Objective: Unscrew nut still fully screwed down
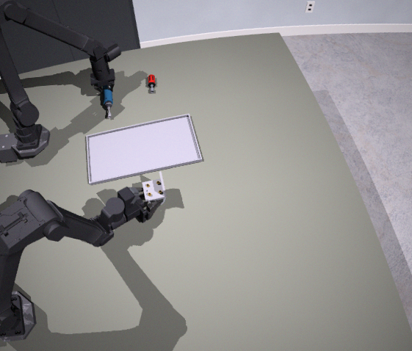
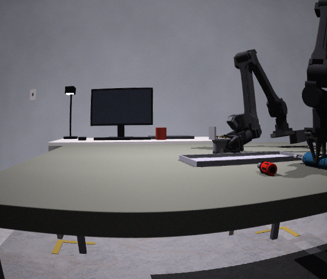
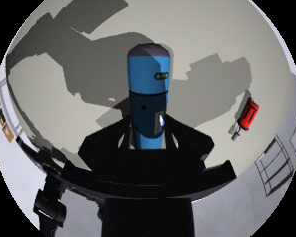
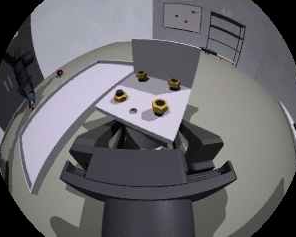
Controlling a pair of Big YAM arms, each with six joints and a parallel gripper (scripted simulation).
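The bracket lies 50 mm above my right hand. Round my right hand: socket tip (390 mm to the left, 170 mm behind); short red-handled tool (540 mm to the left, 10 mm below, 10 mm ahead); shallow white tray (210 mm to the left, 50 mm behind, 20 mm below).
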